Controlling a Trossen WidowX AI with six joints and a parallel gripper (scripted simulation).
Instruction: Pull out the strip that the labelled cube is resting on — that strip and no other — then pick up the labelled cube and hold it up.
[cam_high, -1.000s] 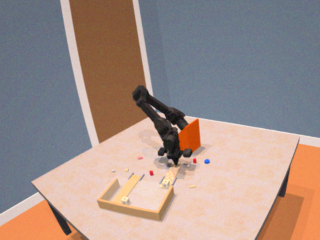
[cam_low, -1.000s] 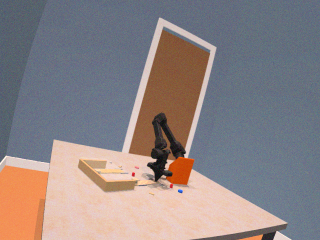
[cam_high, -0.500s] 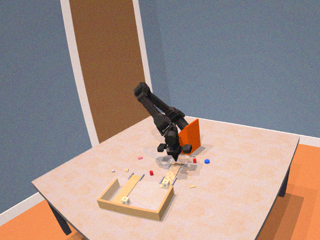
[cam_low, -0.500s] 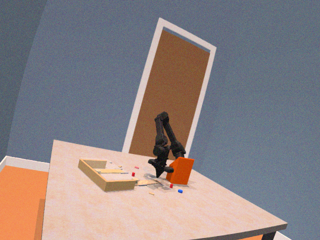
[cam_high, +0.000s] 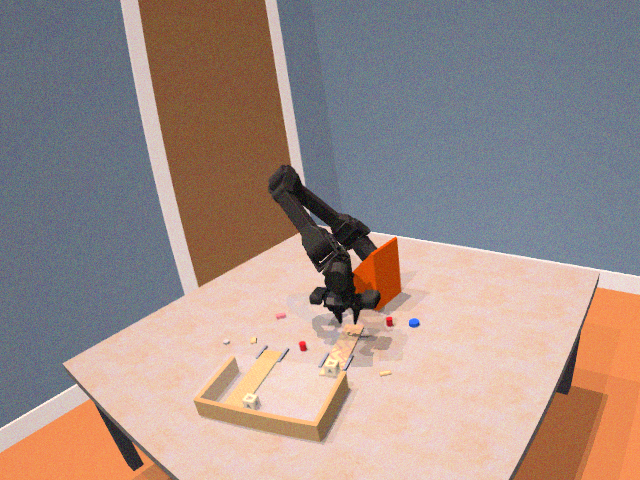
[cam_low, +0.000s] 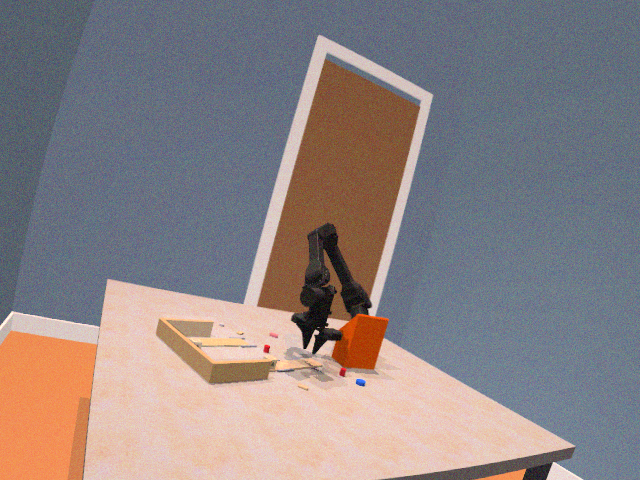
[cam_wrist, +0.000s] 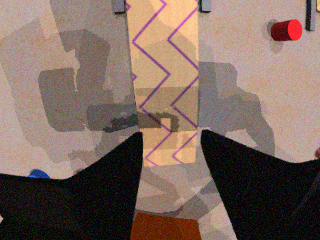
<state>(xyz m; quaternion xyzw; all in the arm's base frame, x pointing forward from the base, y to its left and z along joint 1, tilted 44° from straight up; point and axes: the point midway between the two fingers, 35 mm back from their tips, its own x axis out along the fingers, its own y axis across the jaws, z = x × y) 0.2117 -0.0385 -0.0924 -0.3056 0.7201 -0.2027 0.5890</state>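
Right now my gripper tip is 6 cm short of the strip, 4 cm above it and 1 cm to the right of it. Round my gripper tip: pink piece 26 cm to the right, 4 cm below, 1 cm behind; then blue disc 15 cm to the left, 12 cm behind, 4 cm below.
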